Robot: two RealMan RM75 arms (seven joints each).
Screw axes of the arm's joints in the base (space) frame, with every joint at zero. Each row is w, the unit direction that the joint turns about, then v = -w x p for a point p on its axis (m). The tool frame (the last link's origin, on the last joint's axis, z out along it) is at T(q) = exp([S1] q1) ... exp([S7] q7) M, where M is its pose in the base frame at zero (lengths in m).
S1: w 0 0 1 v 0.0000 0.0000 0.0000
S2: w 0 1 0 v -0.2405 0.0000 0.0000
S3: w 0 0 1 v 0.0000 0.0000 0.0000
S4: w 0 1 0 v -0.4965 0.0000 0.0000
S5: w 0 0 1 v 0.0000 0.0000 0.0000
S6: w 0 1 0 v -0.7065 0.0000 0.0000
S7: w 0 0 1 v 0.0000 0.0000 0.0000
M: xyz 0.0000 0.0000 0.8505 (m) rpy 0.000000 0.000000 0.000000 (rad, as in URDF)
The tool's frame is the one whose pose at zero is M.
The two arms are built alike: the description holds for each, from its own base.
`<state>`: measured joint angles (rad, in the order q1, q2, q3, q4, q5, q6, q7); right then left.
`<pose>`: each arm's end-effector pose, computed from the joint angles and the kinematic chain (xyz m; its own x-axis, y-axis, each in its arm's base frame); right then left.
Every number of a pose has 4 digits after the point.
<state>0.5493 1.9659 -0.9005 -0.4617 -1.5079 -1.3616 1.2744 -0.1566 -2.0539 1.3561 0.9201 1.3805 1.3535 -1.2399</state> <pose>0.2622 0.3684 0.0250 0.6876 -0.2508 -0.6814 -0.5507 -0.7918 -0.2643 -0.2553 0.2757 -0.0167 0.7880 0.1665 0.5927 0.3707 -0.8970 -0.2409</pose>
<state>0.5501 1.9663 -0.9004 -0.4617 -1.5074 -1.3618 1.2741 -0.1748 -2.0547 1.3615 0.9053 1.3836 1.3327 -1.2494</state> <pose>0.2618 0.3685 0.0249 0.6874 -0.2499 -0.6820 -0.5500 -0.7923 -0.2641 -0.2544 0.2805 -0.0200 0.7896 0.1791 0.5869 0.3802 -0.8936 -0.2387</pose>
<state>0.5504 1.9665 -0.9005 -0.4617 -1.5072 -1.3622 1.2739 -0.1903 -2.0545 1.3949 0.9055 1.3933 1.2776 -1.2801</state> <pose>0.2615 0.3686 0.0248 0.6873 -0.2495 -0.6822 -0.5495 -0.7928 -0.2637 -0.2528 0.2864 -0.0272 0.7998 0.2066 0.5637 0.3966 -0.8867 -0.2378</pose>
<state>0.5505 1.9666 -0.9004 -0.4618 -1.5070 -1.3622 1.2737 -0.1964 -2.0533 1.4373 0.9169 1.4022 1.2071 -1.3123</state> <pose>0.2615 0.3686 0.0248 0.6873 -0.2491 -0.6823 -0.5494 -0.7928 -0.2639 -0.2522 0.2916 -0.0341 0.8124 0.2321 0.5349 0.4147 -0.8748 -0.2503</pose>
